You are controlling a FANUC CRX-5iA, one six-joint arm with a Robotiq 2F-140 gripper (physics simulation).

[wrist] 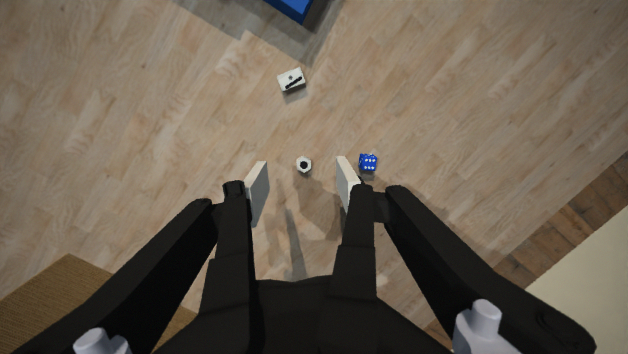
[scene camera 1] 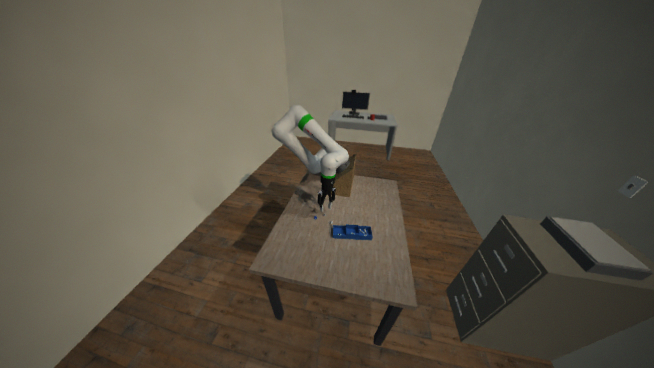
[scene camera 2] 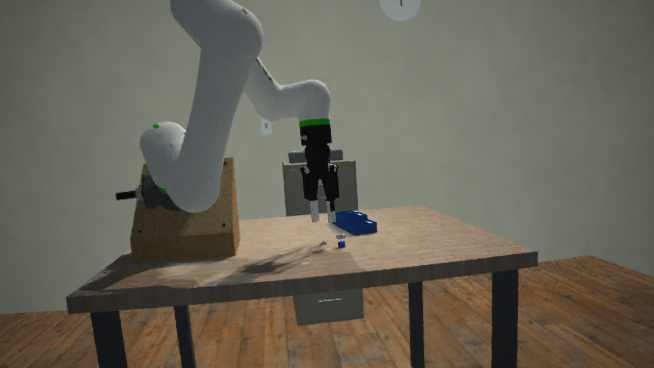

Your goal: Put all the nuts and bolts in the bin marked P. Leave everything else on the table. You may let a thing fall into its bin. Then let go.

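Places are measured from the arm's base along level axes (x ahead, y left, z up), in centimetres.
Pixels of known places: gripper, between the fingertips: (wrist: 302,173) (scene camera 1: 325,209) (scene camera 2: 323,222); arm's base, origin of its link: (scene camera 1: 343,167).
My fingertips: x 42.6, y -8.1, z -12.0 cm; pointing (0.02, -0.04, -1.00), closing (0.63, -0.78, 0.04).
For each thing: its middle in the pictures, then the offset to it from my fingertips. Level surfaces: height alone.
- small hexagonal nut, middle of its body: (wrist: 303,164) (scene camera 2: 323,242) dz -6.2, dx -0.6, dy -0.8 cm
- blue bin tray, middle of its body: (scene camera 2: 352,220) (scene camera 1: 352,231) dz -4.3, dx +13.5, dy +20.3 cm
- blue die, middle of its body: (wrist: 367,162) (scene camera 2: 341,244) (scene camera 1: 315,217) dz -5.9, dx +3.8, dy -6.6 cm
- white block with black marks, middle of its body: (wrist: 291,79) (scene camera 2: 340,236) (scene camera 1: 331,222) dz -6.1, dx +6.1, dy +5.3 cm
- table, height of its surface: dz -6.7 cm
A small hexagonal nut (scene camera 2: 323,243) (wrist: 303,164) lies on the table. My gripper (scene camera 1: 326,208) (scene camera 2: 323,219) (wrist: 302,173) is part-way open and empty, pointing down above the table; in the wrist view the nut shows between its pale fingertips. The blue bin tray (scene camera 1: 350,237) (scene camera 2: 357,226) (wrist: 295,7) stands beyond it, with a corner showing in the wrist view. Pale bolts (scene camera 1: 364,231) lie in the tray's right-hand compartment in scene camera 1. The bin letters cannot be read in these views.
A blue die (scene camera 1: 315,217) (scene camera 2: 341,244) (wrist: 368,162) lies just outside the right finger in the wrist view. A white block with black marks (scene camera 1: 331,223) (scene camera 2: 340,236) (wrist: 291,80) lies between the nut and the tray. The arm's wooden base (scene camera 2: 185,239) stands on the table (scene camera 1: 300,257).
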